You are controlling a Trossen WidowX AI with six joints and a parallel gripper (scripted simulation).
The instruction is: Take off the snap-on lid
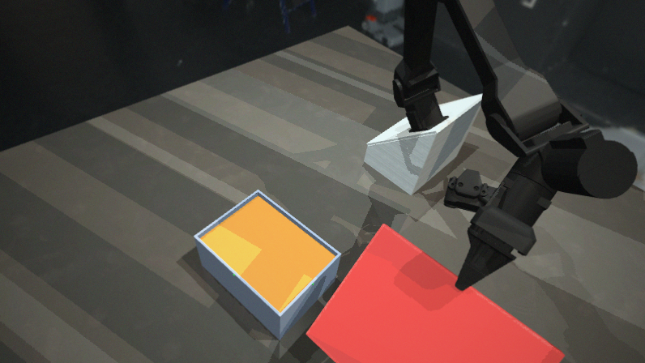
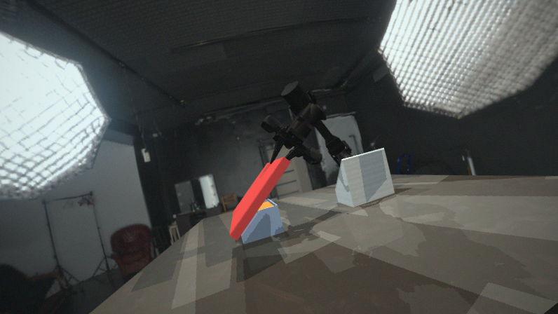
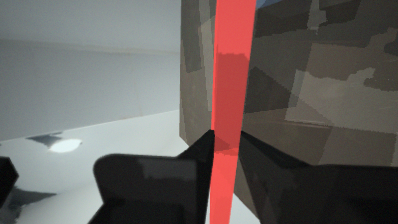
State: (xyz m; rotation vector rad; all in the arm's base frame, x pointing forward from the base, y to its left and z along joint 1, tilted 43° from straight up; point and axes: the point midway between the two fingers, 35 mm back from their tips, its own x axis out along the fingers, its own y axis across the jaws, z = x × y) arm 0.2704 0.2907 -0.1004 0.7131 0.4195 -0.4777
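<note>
Right now the red lid is 6 cm ahead of my gripper tip, 5 cm below it and 1 cm to the left of it. Round my gripper tip: storage box (26 cm to the right, 19 cm below, 12 cm ahead).
</note>
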